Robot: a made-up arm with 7 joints. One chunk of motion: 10 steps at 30 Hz.
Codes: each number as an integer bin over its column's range. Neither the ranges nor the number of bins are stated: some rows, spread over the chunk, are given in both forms.
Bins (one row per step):
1: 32 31 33 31 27 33 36
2: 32 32 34 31 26 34 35
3: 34 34 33 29 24 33 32
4: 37 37 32 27 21 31 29
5: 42 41 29 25 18 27 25
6: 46 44 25 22 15 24 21
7: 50 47 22 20 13 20 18
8: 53 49 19 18 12 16 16
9: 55 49 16 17 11 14 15
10: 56 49 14 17 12 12 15
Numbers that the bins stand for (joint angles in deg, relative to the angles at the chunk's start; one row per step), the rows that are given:
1: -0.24 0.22 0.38 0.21 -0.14 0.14 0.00
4: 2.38 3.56 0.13 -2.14 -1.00 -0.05 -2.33
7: 9.19 9.11 -2.41 -6.25 -2.14 -1.10 -6.00
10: 12.33 10.22 -4.44 -8.02 -2.29 -1.86 -7.00
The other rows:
2: -0.24 0.78 0.63 0.21 -0.29 0.24 -0.33
3: 0.81 1.89 0.38 -0.97 -0.57 0.14 -1.33
5: 5.00 5.78 -0.63 -3.32 -1.43 -0.43 -3.67
6: 7.10 7.44 -1.65 -5.08 -1.86 -0.71 -5.00
8: 10.76 10.22 -3.17 -7.43 -2.29 -1.48 -6.67
9: 11.81 10.22 -3.94 -8.02 -2.43 -1.67 -7.00

